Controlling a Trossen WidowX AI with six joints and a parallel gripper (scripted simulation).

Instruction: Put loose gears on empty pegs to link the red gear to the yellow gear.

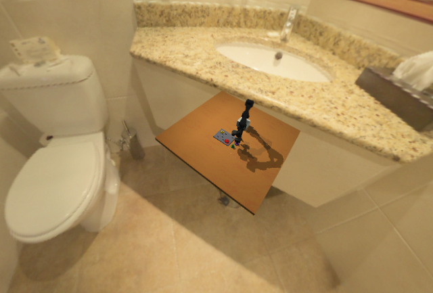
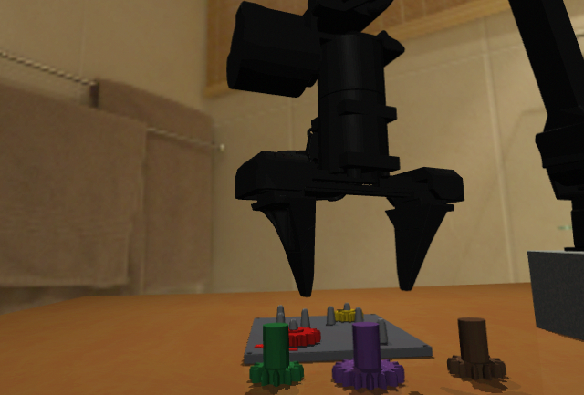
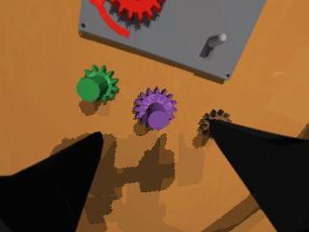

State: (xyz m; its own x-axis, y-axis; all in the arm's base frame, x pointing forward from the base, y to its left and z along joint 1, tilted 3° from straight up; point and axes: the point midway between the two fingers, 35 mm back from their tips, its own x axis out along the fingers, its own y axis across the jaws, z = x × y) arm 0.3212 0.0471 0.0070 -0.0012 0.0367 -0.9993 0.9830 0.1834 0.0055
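Now: the purple gear 50 mm below my gripper tip. Also, from my gripper tip: red arrow: 90 mm to the right, 50 mm below, 50 mm ahead; then brown gear: 90 mm behind, 50 mm below, 20 mm to the left; then green gear: 60 mm ahead, 50 mm below, 20 mm to the right.
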